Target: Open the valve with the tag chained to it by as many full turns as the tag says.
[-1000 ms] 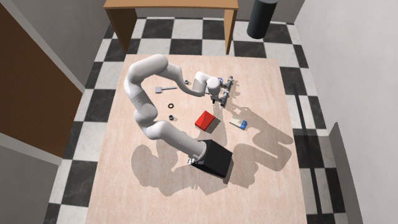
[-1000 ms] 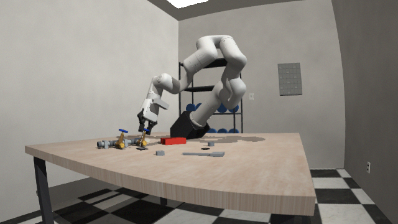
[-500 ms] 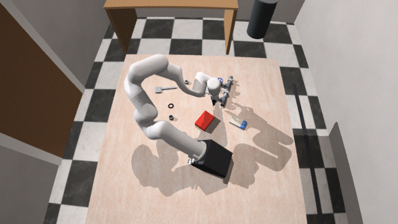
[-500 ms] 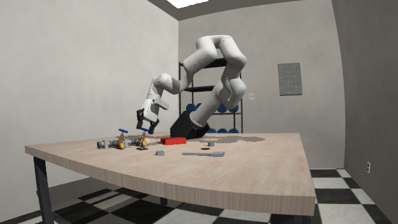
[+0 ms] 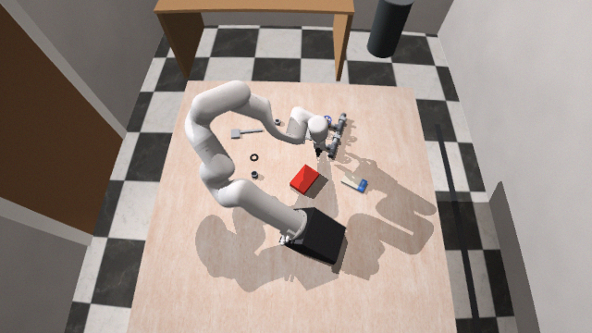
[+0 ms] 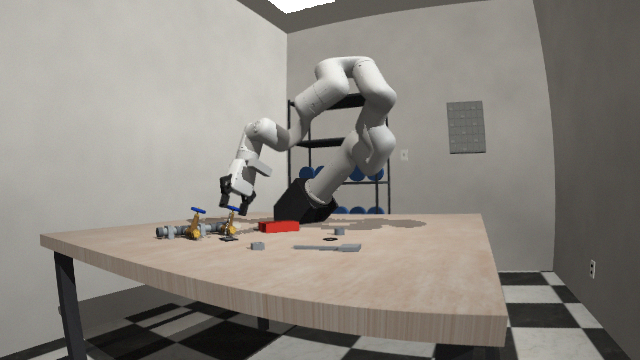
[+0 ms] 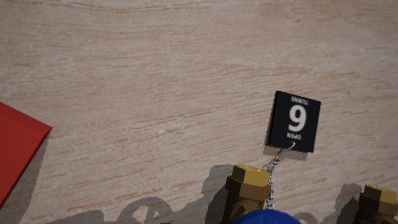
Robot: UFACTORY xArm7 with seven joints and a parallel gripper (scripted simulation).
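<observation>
Right now my hand is 70 mm short of the black tag, 60 mm to the right of it and 80 mm above it. From my hand the other things lie so: red block 170 mm behind, 20 mm to the left, 70 mm below; then white box 120 mm behind, 200 mm to the right, 80 mm below; then grey flat tool 390 mm to the left, 80 mm below.
</observation>
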